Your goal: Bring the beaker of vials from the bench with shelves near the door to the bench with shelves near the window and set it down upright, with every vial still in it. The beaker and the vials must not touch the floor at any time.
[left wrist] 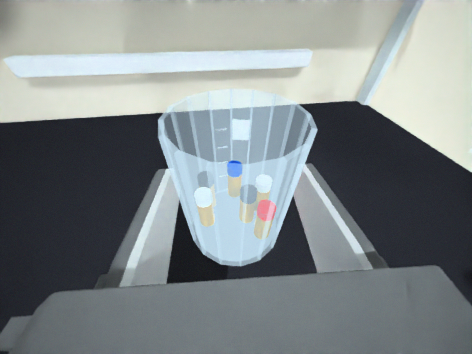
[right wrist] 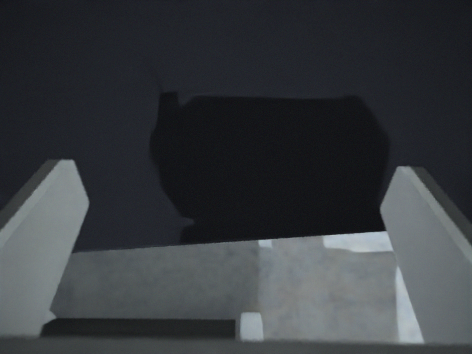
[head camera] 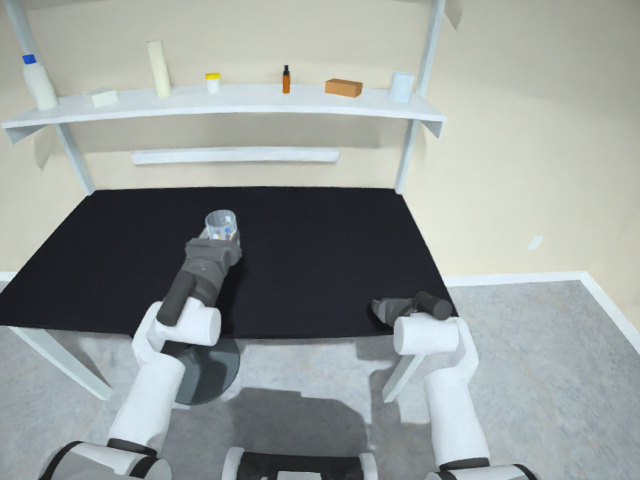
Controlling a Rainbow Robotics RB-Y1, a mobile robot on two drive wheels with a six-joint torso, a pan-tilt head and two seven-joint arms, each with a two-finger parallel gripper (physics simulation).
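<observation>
The clear beaker (head camera: 221, 223) (left wrist: 235, 150) is upright over the left half of the black bench top (head camera: 320, 248). Several vials (left wrist: 246, 205) with blue, white, grey and red caps stand inside it. My left gripper (head camera: 222, 236) (left wrist: 236, 178) is shut on the beaker, with one finger on each side. Whether the beaker's base touches the bench top cannot be told. My right gripper (right wrist: 235, 184) is open and empty above the bench's front edge, at the right in the head camera; its fingertips are partly hidden there.
A shelf (head camera: 248, 103) above the bench holds bottles, boxes and small containers. A pale bar (head camera: 237, 155) runs along the wall below it. A round dark grey base (head camera: 209, 374) is on the floor under the bench's front left. Bench legs (head camera: 67, 364) (head camera: 402, 379) stand at both sides.
</observation>
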